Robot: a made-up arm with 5 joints.
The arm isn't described. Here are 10 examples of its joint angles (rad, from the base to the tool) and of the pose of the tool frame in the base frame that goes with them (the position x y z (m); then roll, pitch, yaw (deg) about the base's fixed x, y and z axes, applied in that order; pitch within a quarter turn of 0, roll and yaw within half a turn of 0).
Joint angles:
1: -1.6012 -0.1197 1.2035 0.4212 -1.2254
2: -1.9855 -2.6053 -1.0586 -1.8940 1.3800
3: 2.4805 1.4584 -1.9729 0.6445 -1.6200
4: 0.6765 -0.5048 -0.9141 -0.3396 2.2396
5: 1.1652 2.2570 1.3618 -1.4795 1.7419
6: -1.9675 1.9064 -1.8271 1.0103 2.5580
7: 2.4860 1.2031 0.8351 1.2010 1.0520
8: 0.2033 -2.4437 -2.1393 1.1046 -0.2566
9: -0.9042 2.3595 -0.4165 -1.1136 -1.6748
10: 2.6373 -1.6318 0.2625 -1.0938 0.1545
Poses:
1: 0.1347 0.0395 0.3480 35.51 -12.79 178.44
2: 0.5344 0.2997 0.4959 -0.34 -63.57 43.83
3: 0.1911 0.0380 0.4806 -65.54 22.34 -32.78
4: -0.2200 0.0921 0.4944 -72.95 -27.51 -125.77
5: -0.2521 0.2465 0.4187 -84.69 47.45 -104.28
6: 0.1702 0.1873 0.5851 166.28 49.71 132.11
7: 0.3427 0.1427 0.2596 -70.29 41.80 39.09
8: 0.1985 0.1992 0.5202 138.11 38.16 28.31
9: 0.4566 -0.0906 0.4959 -45.10 -6.30 52.30
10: -0.0880 0.2918 0.4721 -25.69 -22.72 -174.97
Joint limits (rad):
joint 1: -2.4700..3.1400
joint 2: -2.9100..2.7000
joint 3: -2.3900..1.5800
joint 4: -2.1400..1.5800
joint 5: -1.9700..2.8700
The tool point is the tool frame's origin. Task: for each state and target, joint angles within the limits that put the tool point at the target. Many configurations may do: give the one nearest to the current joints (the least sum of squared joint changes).
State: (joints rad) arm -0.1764 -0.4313 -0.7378 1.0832 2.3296
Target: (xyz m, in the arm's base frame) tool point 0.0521 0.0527 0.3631
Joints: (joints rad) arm -0.6418 -0.7751 -0.5129 1.2743 2.4895
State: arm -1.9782 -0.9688 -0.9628 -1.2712 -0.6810
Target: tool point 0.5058 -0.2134 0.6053
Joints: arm -1.5727 -0.6742 -1.7665 -1.3026 -0.3194
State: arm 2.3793 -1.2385 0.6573 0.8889 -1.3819
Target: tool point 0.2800 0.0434 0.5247
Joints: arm 2.0471 -0.9570 0.6565 1.0002 -0.7600
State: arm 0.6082 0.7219 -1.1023 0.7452 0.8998
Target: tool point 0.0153 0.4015 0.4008
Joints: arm 1.2183 0.3077 -0.2026 0.2831 1.1584
